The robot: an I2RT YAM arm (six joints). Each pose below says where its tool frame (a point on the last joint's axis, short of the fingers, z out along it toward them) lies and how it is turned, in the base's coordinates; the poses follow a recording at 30 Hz.
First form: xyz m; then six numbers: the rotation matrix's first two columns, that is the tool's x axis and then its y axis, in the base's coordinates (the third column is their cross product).
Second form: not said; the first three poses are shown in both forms.
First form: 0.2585 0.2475 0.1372 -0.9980 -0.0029 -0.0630 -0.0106 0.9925 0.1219
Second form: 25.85 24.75 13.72 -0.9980 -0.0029 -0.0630 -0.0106 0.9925 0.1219
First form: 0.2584 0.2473 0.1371 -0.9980 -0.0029 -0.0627 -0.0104 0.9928 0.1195
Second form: 25.84 24.73 13.71 -0.9980 -0.0029 -0.0627 -0.0104 0.9928 0.1195
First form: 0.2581 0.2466 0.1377 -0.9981 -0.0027 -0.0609 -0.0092 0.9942 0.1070
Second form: 25.81 24.66 13.77 -0.9981 -0.0027 -0.0609 -0.0092 0.9942 0.1070
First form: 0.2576 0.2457 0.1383 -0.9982 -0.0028 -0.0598 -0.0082 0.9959 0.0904
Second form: 25.76 24.57 13.83 -0.9982 -0.0028 -0.0598 -0.0082 0.9959 0.0904
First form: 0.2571 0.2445 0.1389 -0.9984 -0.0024 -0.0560 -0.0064 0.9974 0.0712
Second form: 25.71 24.45 13.89 -0.9984 -0.0024 -0.0560 -0.0064 0.9974 0.0712
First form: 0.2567 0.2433 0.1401 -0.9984 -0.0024 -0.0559 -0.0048 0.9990 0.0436
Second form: 25.67 24.33 14.01 -0.9984 -0.0024 -0.0559 -0.0048 0.9990 0.0436
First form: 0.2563 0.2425 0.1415 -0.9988 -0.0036 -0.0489 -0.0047 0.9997 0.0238
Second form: 25.63 24.25 14.15 -0.9988 -0.0036 -0.0489 -0.0047 0.9997 0.0238
